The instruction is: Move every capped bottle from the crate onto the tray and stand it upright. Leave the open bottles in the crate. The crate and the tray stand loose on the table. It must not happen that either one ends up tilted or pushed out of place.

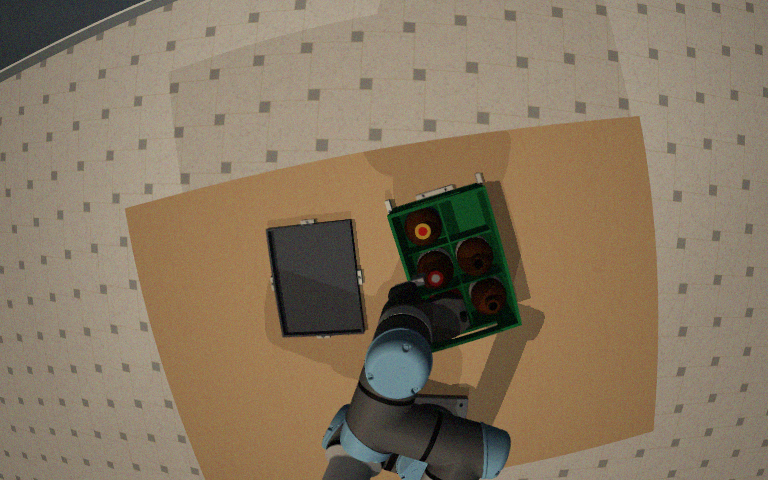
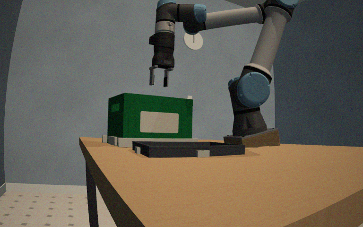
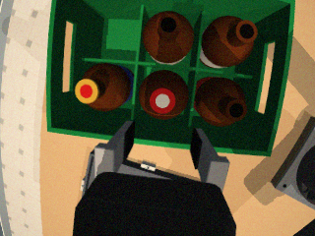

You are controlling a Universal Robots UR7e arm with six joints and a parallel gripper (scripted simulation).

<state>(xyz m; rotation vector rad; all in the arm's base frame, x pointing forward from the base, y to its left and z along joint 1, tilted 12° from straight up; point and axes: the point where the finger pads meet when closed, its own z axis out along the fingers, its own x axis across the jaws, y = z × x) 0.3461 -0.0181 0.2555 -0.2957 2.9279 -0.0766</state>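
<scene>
The red-capped bottle lies 10 mm ahead of my hand, 20 mm to the right of it and 150 mm below it. Also, from my hand: dark grey tray (10 mm behind, 240 mm to the left, 220 mm below); green crate (20 mm ahead, 60 mm to the right, 150 mm below); open bottle (80 mm behind, 40 mm to the right, 150 mm below).
</scene>
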